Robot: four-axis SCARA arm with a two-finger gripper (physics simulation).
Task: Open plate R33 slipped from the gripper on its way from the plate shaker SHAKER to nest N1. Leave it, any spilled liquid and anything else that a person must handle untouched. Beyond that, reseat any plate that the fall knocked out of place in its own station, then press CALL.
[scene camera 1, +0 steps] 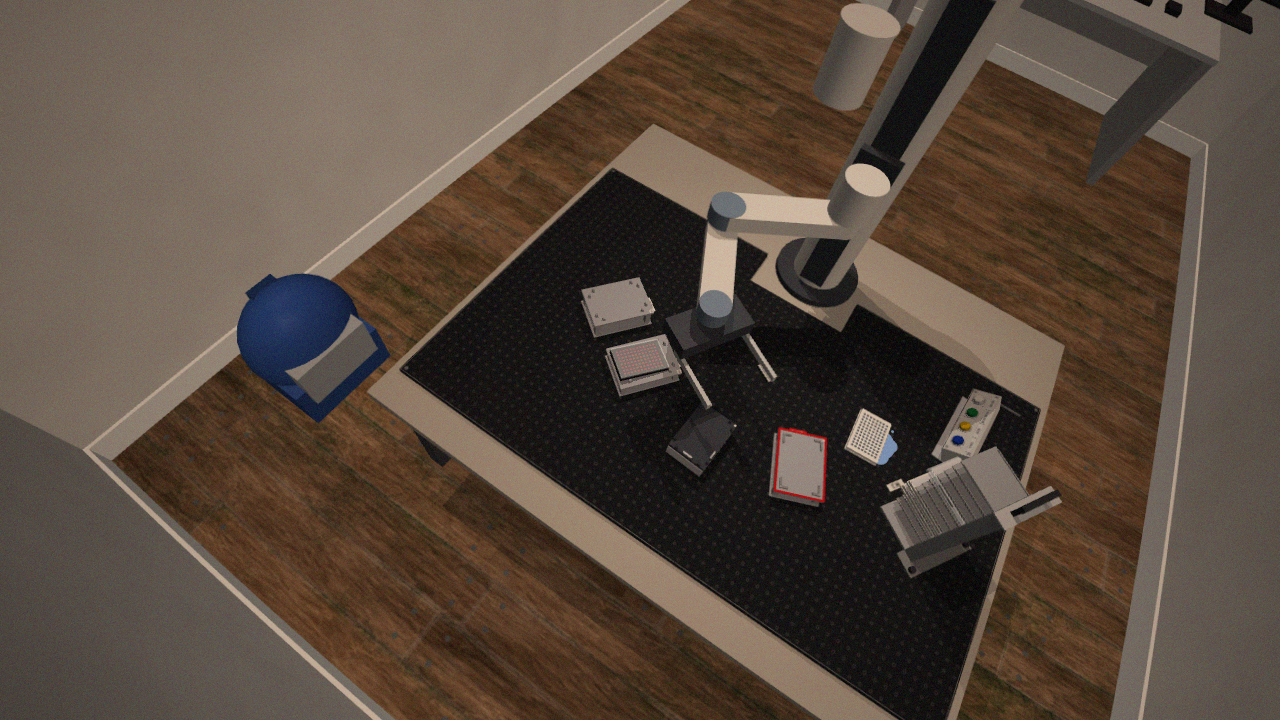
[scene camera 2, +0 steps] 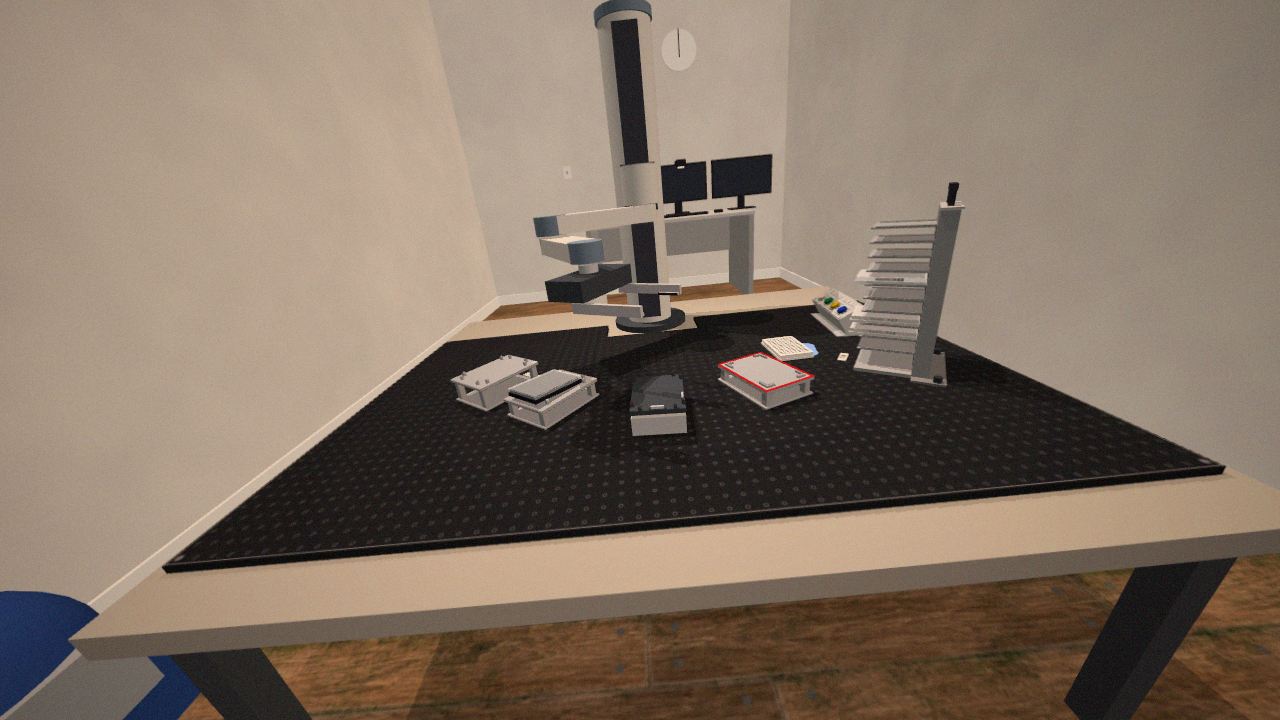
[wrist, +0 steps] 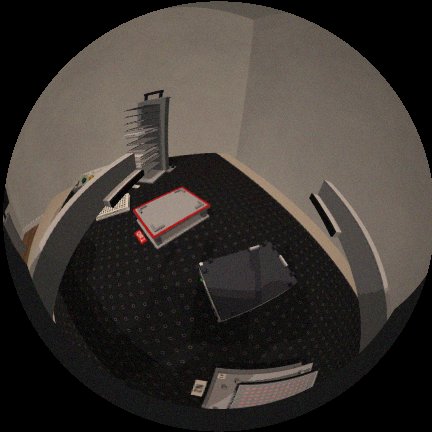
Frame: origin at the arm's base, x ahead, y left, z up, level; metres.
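Seen in the pictures: gripper, between the fingertips: [scene camera 1: 742, 392] [scene camera 2: 662, 299] [wrist: 230, 168]; arm's base, origin of its link: [scene camera 1: 815, 273] [scene camera 2: 650, 321].
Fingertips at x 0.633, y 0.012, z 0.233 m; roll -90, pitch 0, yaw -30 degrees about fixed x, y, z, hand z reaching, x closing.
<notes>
Offsets run from my fingertips to a thing's top centre. "spot": to the spot under its first point.
My gripper [scene camera 1: 740, 390] [scene camera 2: 660, 300] [wrist: 230, 168] is open and empty, raised over the mat behind the shaker. A pink-welled plate {dz -0.152, dx -0.025, dy -0.260 m} [scene camera 1: 640, 358] [scene camera 2: 547, 385] [wrist: 274, 392] sits on nest N2 {dz -0.168, dx -0.035, dy -0.252 m} [scene camera 1: 646, 385] [scene camera 2: 543, 415] [wrist: 215, 389] and looks askew, one edge higher in scene camera 2. White plate R33 {dz -0.206, dx -0.215, dy +0.322 m} [scene camera 1: 869, 435] [scene camera 2: 787, 347] [wrist: 114, 209] lies on the mat beside a blue spill [scene camera 1: 887, 449] [scene camera 2: 811, 349]. The dark-topped SHAKER {spot: dz -0.166, dx +0.061, dy -0.024 m} [scene camera 1: 702, 437] [scene camera 2: 657, 394] [wrist: 247, 280] carries no plate. The button panel has green {spot: dz -0.150, dx -0.401, dy +0.515 m} [scene camera 1: 972, 412], yellow {spot: dz -0.152, dx -0.353, dy +0.508 m} [scene camera 1: 964, 425] and blue {spot: dz -0.151, dx -0.303, dy +0.503 m} [scene camera 1: 957, 439] buttons; the CALL lettering is unreadable.
A bare nest {dz -0.154, dx -0.137, dy -0.404 m} [scene camera 1: 617, 302] [scene camera 2: 494, 371] stands beside N2. The red-rimmed nest QR1 {dz -0.174, dx -0.027, dy +0.203 m} [scene camera 1: 801, 465] [scene camera 2: 765, 371] [wrist: 171, 210] stands between the shaker and R33. A tall shelf rack [scene camera 2: 937, 286] [wrist: 164, 135] stands at the right, near a small white tag {spot: dz -0.219, dx -0.138, dy +0.434 m} [scene camera 1: 896, 485] [scene camera 2: 843, 356].
</notes>
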